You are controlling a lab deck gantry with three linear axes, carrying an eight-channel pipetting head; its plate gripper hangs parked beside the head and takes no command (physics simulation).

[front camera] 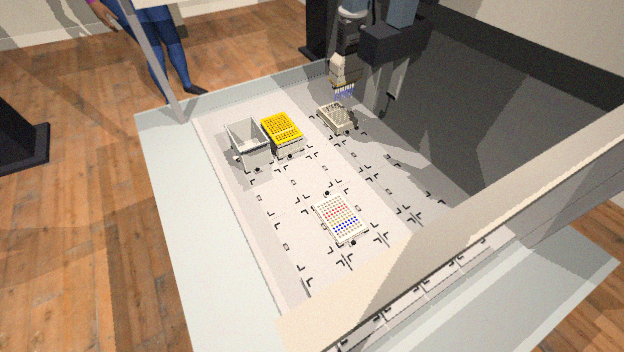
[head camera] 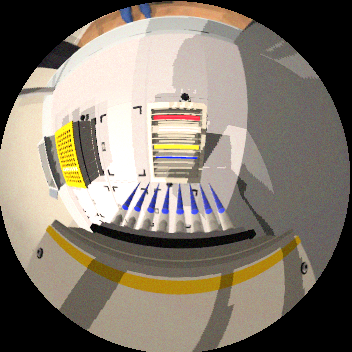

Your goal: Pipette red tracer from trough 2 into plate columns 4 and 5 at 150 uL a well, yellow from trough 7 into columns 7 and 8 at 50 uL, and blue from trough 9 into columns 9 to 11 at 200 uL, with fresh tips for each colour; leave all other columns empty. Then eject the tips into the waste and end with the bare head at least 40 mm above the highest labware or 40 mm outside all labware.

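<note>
The pipetting head carries a row of tips showing blue liquid. The tips hang above the deck near the blue end of the trough block, clear of it. In the head view it shows red, yellow and thin blue liquid. The plate shows two red columns, faint yellowish wells and two blue columns. The tip rack is yellow. The waste box is grey and open-topped. The parked plate gripper hangs beside the head; its opening is unclear.
The waste box stands directly beside the tip rack at the back left. A raised beige beam crosses the front of the deck. A grey post rises at the back left edge. A person stands behind the deck.
</note>
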